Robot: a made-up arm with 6 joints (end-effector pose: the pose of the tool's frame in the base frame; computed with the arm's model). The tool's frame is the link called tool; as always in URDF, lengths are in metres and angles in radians. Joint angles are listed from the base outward.
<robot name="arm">
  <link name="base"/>
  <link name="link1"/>
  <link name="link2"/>
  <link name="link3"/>
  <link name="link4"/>
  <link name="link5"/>
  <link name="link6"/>
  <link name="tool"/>
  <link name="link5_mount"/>
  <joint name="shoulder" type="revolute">
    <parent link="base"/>
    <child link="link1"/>
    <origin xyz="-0.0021 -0.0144 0.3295" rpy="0 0 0"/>
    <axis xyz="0 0 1"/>
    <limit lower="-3.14" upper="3.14" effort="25" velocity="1.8"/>
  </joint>
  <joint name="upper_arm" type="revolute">
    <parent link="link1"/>
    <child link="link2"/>
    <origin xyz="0.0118 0.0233 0.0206" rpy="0 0 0"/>
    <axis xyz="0 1 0"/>
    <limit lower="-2.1" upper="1.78" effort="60" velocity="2"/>
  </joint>
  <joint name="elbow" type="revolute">
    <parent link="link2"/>
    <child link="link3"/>
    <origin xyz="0.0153 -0.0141 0.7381" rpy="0 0 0"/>
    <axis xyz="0 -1 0"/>
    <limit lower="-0.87" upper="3.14" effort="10" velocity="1.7"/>
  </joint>
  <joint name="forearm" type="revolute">
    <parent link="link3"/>
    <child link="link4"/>
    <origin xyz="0.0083 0.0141 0.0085" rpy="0 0 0"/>
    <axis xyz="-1 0 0"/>
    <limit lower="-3.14" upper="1.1" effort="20" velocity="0.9"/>
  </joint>
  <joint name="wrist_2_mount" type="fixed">
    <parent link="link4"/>
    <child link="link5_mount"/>
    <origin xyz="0.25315 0.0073 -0.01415" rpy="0 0 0"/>
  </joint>
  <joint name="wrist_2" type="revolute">
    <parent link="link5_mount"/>
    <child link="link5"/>
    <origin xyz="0.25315 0.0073 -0.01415" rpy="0 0 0"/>
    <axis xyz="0 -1 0"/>
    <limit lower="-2.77" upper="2.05" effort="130" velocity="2.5"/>
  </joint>
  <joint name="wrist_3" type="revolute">
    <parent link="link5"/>
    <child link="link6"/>
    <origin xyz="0.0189 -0.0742 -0.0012" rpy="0 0 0"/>
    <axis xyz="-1 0 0"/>
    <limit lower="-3.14" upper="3.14" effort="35" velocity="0.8"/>
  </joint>
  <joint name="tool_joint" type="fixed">
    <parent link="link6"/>
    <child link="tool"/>
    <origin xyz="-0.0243 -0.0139 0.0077" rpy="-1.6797 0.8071 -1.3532"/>
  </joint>
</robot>
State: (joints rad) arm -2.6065 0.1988 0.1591 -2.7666 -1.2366 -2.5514
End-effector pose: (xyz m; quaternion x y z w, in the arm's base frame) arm -0.5374 -0.4275 1.0664 0.0543 -0.3994 0.8257 0.3946
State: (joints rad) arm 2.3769 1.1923 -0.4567 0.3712 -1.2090 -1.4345
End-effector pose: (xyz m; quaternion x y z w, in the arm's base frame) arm -0.4512 0.4876 0.1099 -0.7422 0.4655 -0.4821 0.0058
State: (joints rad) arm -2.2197 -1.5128 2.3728 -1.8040 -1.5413 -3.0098
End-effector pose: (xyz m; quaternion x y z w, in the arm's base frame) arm 0.7177 0.8407 0.0903 0.1648 0.7082 -0.1903 0.6597
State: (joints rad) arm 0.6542 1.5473 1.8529 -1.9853 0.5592 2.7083
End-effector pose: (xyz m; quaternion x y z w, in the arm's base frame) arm 0.9410 0.7986 0.4886 -0.5856 0.4986 -0.3195 0.5535
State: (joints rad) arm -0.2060 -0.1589 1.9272 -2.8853 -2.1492 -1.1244
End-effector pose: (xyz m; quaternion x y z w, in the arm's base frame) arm -0.3220 0.1526 1.5203 0.8813 -0.3140 -0.3523 0.0229
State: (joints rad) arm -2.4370 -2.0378 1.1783 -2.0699 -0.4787 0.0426
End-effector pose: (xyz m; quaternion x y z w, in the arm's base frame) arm 0.9376 0.6855 0.0395 -0.7986 0.3762 -0.3425 0.3214
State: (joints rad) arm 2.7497 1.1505 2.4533 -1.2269 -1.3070 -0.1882
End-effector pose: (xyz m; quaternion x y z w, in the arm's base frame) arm -0.8370 0.3102 1.1173 0.4642 0.4214 -0.7318 0.2673
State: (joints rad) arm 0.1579 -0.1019 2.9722 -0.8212 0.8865 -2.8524
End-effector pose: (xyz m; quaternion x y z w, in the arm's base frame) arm -0.5623 -0.0835 1.1755 0.6985 0.4316 -0.4701 0.3239
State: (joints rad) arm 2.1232 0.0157 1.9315 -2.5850 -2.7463 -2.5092
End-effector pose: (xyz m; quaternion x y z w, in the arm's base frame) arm 0.0007 -0.1608 1.5744 0.9669 -0.0594 -0.1674 0.1830
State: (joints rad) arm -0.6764 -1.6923 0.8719 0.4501 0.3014 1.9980
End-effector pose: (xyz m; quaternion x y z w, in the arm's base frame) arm -0.9186 0.6848 0.5450 -0.5279 0.1041 0.7996 0.2668
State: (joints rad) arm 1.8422 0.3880 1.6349 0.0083 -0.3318 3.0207
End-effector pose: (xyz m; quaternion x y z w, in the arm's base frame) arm -0.1124 0.4633 1.5006 -0.2305 -0.2377 -0.8095 0.4849
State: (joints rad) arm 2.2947 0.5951 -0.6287 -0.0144 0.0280 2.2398
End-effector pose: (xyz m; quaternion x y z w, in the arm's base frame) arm -0.3813 0.4467 0.4687 -0.4897 -0.8589 -0.1425 0.0459
